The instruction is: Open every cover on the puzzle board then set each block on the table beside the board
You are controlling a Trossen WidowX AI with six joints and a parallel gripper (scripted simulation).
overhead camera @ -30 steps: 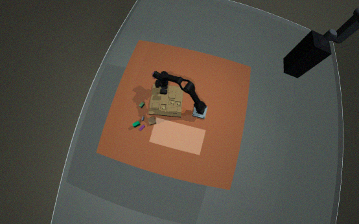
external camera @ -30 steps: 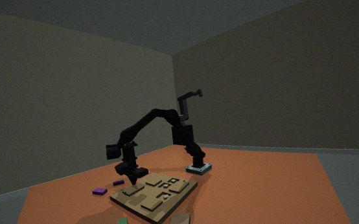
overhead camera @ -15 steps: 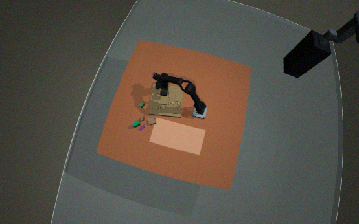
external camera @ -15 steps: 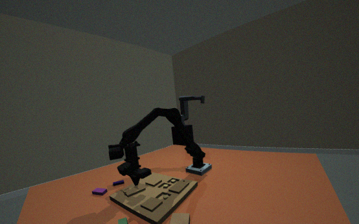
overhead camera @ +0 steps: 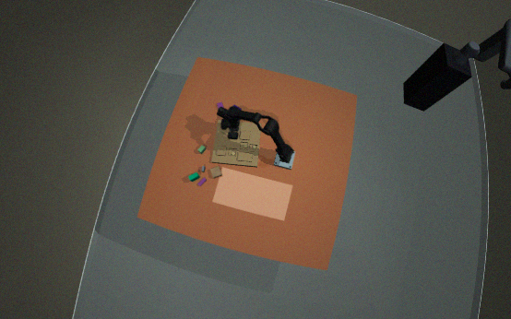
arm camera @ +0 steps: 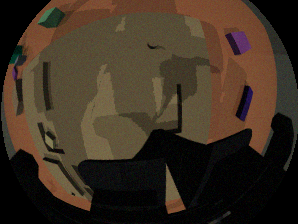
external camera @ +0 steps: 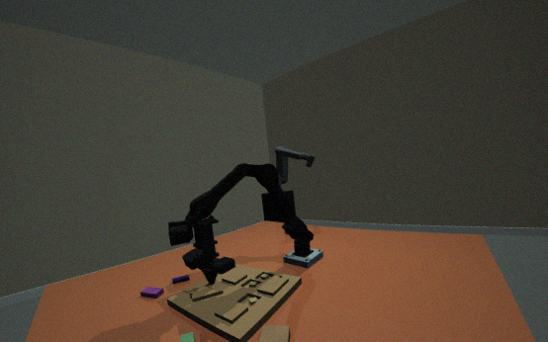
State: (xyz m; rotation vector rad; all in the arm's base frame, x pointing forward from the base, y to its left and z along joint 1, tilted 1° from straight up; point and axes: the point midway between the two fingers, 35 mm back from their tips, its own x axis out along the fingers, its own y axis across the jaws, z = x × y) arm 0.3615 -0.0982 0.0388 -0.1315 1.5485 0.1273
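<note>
Now: gripper tip 90 mm to the right of the tan puzzle board, 40 mm past it and 10 mm above it. Also, from my gripper tip: dark purple block: 170 mm to the right, 40 mm ahead, 20 mm below.
</note>
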